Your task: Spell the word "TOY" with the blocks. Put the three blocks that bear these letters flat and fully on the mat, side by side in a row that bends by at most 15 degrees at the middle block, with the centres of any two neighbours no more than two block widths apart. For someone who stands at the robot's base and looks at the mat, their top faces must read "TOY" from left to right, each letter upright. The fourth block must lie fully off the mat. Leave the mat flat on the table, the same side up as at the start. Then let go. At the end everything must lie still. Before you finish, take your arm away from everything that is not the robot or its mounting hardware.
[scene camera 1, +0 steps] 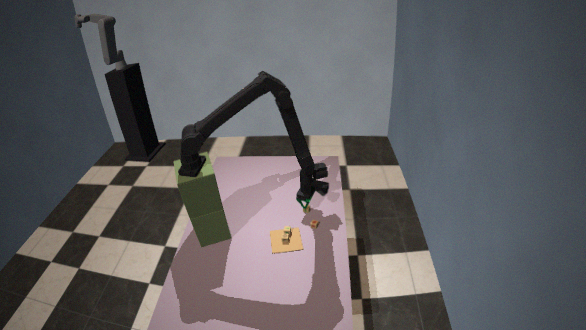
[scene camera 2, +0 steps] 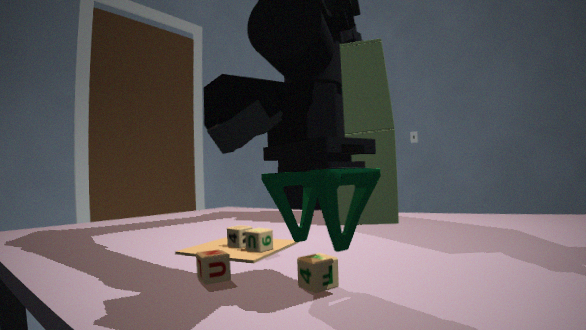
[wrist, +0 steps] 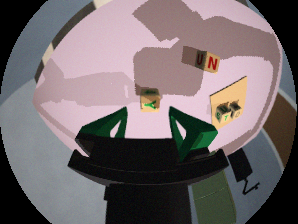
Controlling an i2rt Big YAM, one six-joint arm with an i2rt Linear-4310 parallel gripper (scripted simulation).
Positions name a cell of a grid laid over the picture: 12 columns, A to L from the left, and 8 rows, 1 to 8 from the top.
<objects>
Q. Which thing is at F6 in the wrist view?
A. My gripper.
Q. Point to a block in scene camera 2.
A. E7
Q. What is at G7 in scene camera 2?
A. A block.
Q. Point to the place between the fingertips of my gripper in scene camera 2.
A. At G6
</objects>
